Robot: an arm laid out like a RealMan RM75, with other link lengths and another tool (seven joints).
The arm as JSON. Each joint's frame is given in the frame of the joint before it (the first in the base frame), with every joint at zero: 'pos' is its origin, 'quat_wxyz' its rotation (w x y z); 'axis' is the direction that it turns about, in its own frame. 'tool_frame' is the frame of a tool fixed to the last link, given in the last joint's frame.
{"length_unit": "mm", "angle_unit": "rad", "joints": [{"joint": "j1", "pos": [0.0, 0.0, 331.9], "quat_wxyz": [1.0, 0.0, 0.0, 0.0], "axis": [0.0, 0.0, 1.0]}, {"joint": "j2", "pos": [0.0, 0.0, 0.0], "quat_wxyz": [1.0, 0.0, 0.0, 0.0], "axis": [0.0, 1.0, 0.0]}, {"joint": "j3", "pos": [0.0, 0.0, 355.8], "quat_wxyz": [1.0, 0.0, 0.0, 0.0], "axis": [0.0, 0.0, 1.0]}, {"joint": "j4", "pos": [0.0, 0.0, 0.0], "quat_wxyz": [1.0, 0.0, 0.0, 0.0], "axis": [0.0, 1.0, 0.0]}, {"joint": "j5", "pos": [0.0, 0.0, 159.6], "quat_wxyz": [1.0, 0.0, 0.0, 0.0], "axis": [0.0, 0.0, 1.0]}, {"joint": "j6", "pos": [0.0, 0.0, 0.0], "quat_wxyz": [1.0, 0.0, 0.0, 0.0], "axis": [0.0, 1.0, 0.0]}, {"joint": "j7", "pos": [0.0, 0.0, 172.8], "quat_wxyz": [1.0, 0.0, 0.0, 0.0], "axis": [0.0, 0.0, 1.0]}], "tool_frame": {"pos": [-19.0, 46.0, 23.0], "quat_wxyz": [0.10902, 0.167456, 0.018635, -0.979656]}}
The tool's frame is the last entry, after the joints.
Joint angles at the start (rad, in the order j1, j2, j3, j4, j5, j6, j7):
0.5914, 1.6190, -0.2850, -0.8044, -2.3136, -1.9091, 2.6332
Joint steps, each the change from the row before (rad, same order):
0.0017, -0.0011, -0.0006, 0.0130, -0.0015, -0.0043, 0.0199
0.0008, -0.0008, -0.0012, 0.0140, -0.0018, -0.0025, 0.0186
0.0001, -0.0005, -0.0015, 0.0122, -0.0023, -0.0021, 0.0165
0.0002, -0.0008, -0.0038, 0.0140, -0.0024, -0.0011, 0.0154
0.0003, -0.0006, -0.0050, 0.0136, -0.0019, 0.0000, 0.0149
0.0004, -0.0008, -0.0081, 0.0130, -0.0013, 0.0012, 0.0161
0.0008, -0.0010, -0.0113, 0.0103, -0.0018, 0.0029, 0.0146
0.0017, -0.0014, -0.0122, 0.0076, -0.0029, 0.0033, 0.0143
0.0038, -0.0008, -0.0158, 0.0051, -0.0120, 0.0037, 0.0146
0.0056, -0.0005, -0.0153, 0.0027, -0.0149, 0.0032, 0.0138
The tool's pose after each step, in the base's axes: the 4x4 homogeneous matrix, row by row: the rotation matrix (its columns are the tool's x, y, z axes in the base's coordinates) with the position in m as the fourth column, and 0 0 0 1 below. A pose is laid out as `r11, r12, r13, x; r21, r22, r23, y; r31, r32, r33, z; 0, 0, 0, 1`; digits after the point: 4 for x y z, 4 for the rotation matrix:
0.2654, 0.9637, -0.0298, 0.3060; 0.6466, -0.1549, 0.7469, 0.4014; 0.7152, -0.2175, -0.6643, 0.2640; 0, 0, 0, 1
0.2912, 0.9563, -0.0278, 0.3064; 0.6508, -0.1767, 0.7384, 0.4015; 0.7012, -0.2331, -0.6737, 0.2625; 0, 0, 0, 1
0.3141, 0.9491, -0.0249, 0.3071; 0.6540, -0.1973, 0.7303, 0.4013; 0.6882, -0.2457, -0.6827, 0.2610; 0, 0, 0, 1
0.3359, 0.9416, -0.0216, 0.3080; 0.6580, -0.2182, 0.7207, 0.4011; 0.6740, -0.2563, -0.6929, 0.2591; 0, 0, 0, 1
0.3563, 0.9342, -0.0181, 0.3088; 0.6613, -0.2385, 0.7112, 0.4010; 0.6601, -0.2653, -0.7028, 0.2570; 0, 0, 0, 1
0.3757, 0.9266, -0.0127, 0.3098; 0.6645, -0.2598, 0.7007, 0.4011; 0.6460, -0.2717, -0.7134, 0.2547; 0, 0, 0, 1
0.3901, 0.9208, -0.0045, 0.3109; 0.6675, -0.2795, 0.6901, 0.4013; 0.6342, -0.2722, -0.7237, 0.2524; 0, 0, 0, 1
0.4012, 0.9160, 0.0057, 0.3120; 0.6701, -0.2978, 0.6799, 0.4019; 0.6245, -0.2689, -0.7333, 0.2503; 0, 0, 0, 1
0.4083, 0.9125, 0.0246, 0.3137; 0.6752, -0.3200, 0.6646, 0.4026; 0.6143, -0.2547, -0.7468, 0.2469; 0, 0, 0, 1
0.4121, 0.9100, 0.0450, 0.3151; 0.6807, -0.3403, 0.6487, 0.4037; 0.6057, -0.2367, -0.7597, 0.2435; 0, 0, 0, 1

